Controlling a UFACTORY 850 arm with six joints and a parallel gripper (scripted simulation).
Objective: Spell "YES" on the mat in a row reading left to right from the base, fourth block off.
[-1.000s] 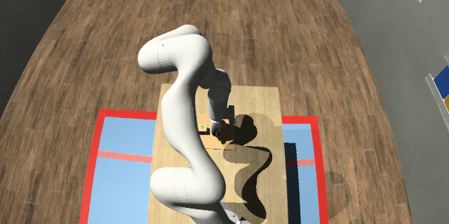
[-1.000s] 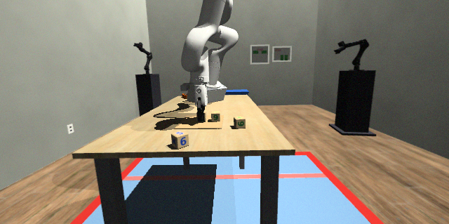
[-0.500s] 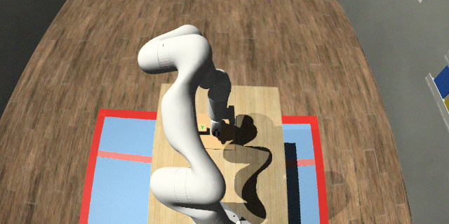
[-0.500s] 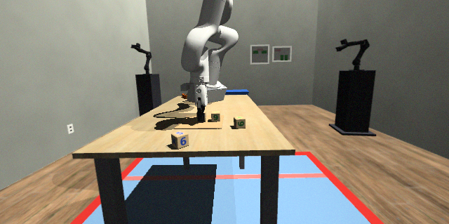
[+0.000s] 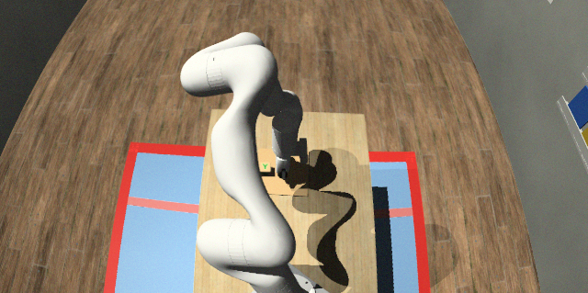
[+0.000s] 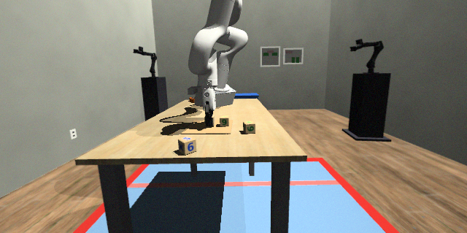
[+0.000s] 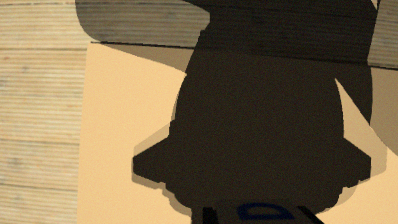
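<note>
Now: the tan mat 30 mm below my hand. Also, from my hand: green-lettered block (180 mm to the left, 60 mm ahead, 10 mm below).
</note>
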